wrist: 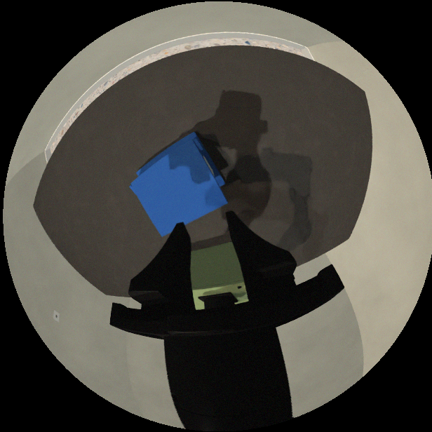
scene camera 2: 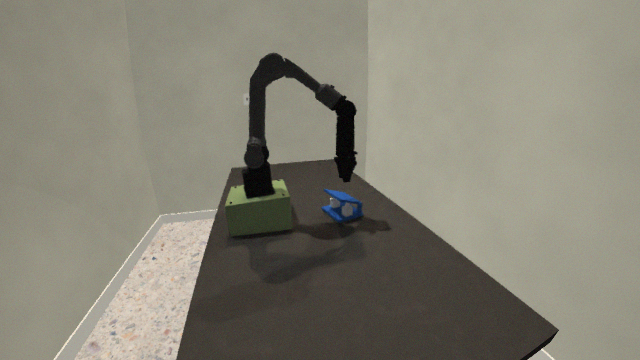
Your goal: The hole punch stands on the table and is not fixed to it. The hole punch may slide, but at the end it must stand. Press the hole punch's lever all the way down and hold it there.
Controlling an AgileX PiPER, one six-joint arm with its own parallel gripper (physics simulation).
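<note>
The blue hole punch (scene camera 2: 359, 208) (wrist: 182, 192) stands upright on the dark table (scene camera 2: 380, 300) (wrist: 320, 110). Its lever (scene camera 2: 342, 195) is raised at the end toward the robot's base, with a wedge-shaped gap over the lower plate; pale round parts show in this gap. My gripper (scene camera 2: 346, 178) (wrist: 206, 225) points down above the lever, apart from it in the scene view. Its fingers are partly open, with a modest gap and nothing between them. In the wrist view the left fingertip overlaps the lever's lower edge, and the right fingertip lies beside its lower right corner.
The green box (scene camera 2: 259, 217) (wrist: 212, 265) under the arm's base stands left of the hole punch in the scene view. The table's long right edge runs beyond the hole punch. The arm's shadow falls on the table.
</note>
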